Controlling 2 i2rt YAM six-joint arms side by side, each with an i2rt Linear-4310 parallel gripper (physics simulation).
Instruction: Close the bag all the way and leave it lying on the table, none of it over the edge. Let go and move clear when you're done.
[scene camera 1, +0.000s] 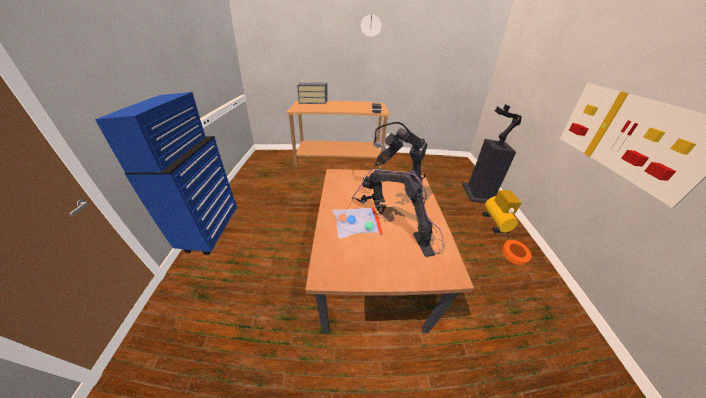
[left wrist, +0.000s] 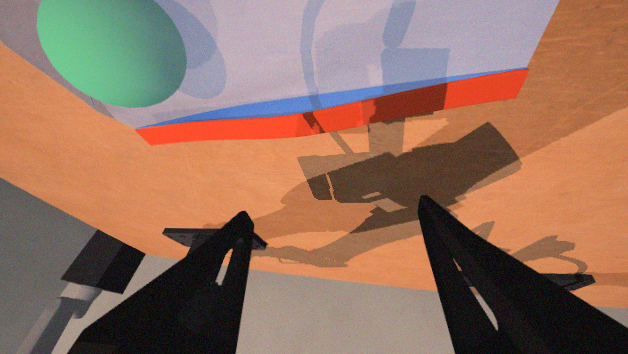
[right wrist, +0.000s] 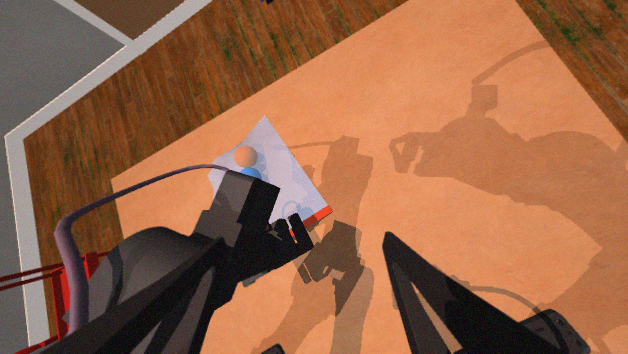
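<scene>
The see-through bag (scene camera 1: 350, 231) (left wrist: 275, 45) (right wrist: 287, 185) lies on the table with an orange ball (scene camera 1: 343, 218) (right wrist: 245, 156), a blue ball (scene camera 1: 351, 219) (right wrist: 251, 174) and a green ball (scene camera 1: 369, 226) (left wrist: 112, 52). Its red strip (scene camera 1: 377, 221) (left wrist: 225, 130) (right wrist: 324, 212) runs along one edge. A blue band (left wrist: 300, 104) shows beside it, tapering toward both ends. Whether the seal is shut cannot be told. My left gripper (scene camera 1: 381, 210) (left wrist: 328, 210) (right wrist: 286, 245) is open and empty above the table beside the red strip. My right gripper (scene camera 1: 380, 161) is open and empty, high and away from the bag.
The table (scene camera 1: 350, 270) (right wrist: 425, 65) bears both arms. The bag lies inside its edges, nearer the left edge in the scene view. The left arm partly hides the bag in the right wrist view. A workbench (scene camera 1: 345, 107) and blue tool cabinet (scene camera 1: 165, 150) stand apart.
</scene>
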